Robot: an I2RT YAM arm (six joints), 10 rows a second.
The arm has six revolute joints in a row. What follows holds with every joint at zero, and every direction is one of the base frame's. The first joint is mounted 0.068 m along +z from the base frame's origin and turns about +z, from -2.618 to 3.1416 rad. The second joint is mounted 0.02 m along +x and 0.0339 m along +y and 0.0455 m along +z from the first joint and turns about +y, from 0 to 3.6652 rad. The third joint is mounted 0.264 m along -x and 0.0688 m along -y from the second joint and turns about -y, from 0 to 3.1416 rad. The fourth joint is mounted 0.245 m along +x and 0.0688 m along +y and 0.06 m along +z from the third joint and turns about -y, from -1.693 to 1.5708 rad. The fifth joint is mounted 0.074 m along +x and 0.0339 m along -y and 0.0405 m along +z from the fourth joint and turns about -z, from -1.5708 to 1.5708 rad. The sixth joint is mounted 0.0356 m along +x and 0.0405 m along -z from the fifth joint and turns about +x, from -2.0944 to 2.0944 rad. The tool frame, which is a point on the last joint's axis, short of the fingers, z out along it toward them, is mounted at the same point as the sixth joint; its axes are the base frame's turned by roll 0, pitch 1.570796 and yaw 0 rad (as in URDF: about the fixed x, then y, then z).
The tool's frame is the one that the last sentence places.
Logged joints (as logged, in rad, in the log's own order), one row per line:
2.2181, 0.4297, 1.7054, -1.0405, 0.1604, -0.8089
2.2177, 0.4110, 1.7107, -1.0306, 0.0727, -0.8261
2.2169, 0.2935, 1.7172, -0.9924, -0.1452, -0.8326
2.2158, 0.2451, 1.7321, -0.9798, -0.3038, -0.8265
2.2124, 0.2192, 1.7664, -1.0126, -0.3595, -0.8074
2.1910, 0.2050, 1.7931, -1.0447, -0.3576, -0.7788
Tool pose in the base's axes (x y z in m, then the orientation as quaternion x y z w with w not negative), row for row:
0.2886, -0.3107, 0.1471, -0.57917, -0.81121, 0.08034, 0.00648
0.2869, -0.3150, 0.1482, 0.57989, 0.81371, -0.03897, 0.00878
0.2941, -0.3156, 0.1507, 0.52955, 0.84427, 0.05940, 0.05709
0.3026, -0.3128, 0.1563, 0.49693, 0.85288, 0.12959, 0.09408
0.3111, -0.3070, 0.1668, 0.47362, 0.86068, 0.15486, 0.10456
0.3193, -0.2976, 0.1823, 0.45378, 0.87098, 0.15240, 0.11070
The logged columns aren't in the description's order. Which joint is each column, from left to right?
Columns, left to right: joint 2, joint 6, joint 3, joint 4, joint 5, joint 1.
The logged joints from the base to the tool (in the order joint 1, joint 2, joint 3, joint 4, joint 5, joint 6), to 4 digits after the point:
-0.8089, 2.2181, 1.7054, -1.0405, 0.1604, 0.4297
-0.8261, 2.2177, 1.7107, -1.0306, 0.0727, 0.4110
-0.8326, 2.2169, 1.7172, -0.9924, -0.1452, 0.2935
-0.8265, 2.2158, 1.7321, -0.9798, -0.3038, 0.2451
-0.8074, 2.2124, 1.7664, -1.0126, -0.3595, 0.2192
-0.7788, 2.1910, 1.7931, -1.0447, -0.3576, 0.2050

